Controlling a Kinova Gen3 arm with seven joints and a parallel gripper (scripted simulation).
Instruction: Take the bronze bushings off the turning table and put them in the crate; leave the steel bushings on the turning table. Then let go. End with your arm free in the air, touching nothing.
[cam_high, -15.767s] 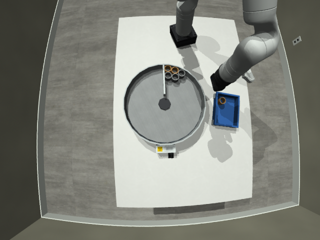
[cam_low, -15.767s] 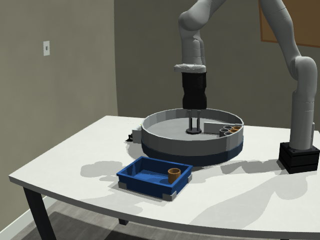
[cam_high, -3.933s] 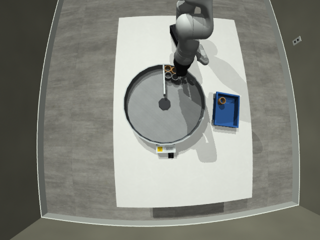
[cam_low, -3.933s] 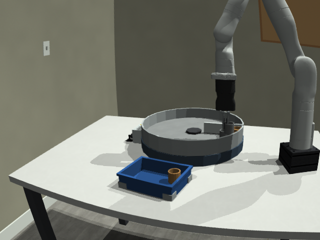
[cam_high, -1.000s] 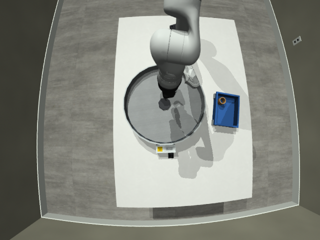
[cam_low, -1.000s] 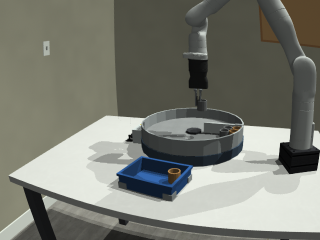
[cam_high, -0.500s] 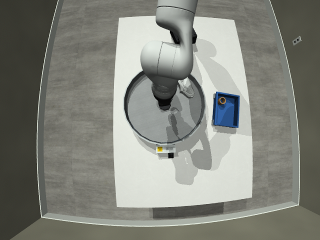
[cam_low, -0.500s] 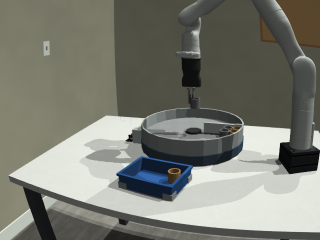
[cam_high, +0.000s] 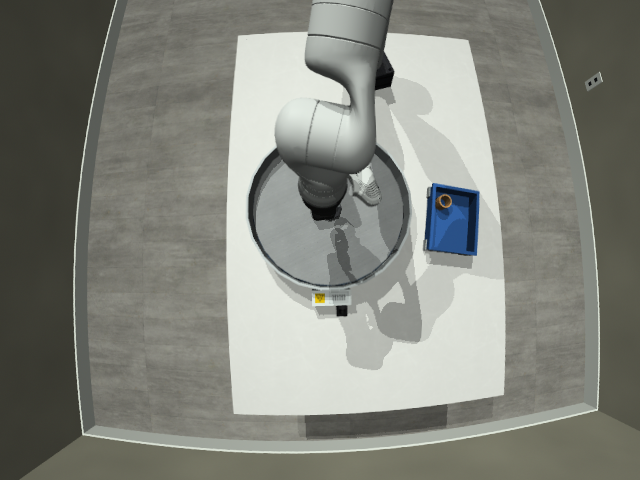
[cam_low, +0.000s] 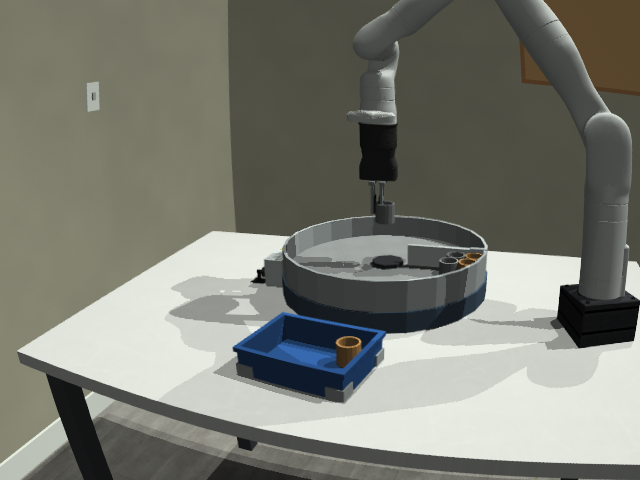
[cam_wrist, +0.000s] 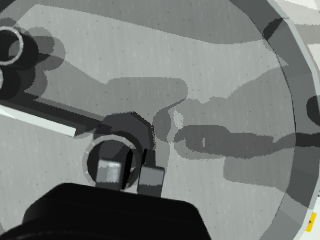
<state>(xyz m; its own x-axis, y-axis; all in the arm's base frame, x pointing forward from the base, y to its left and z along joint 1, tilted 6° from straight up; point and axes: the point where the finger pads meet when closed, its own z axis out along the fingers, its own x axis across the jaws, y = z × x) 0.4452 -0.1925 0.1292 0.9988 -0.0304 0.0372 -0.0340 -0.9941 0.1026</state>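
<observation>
My gripper is now 2 cm past the round turning table and 12 cm above it. The rest, counted from my hand: blue crate (7 cm ahead, 35 cm to the left, 15 cm below).
</observation>
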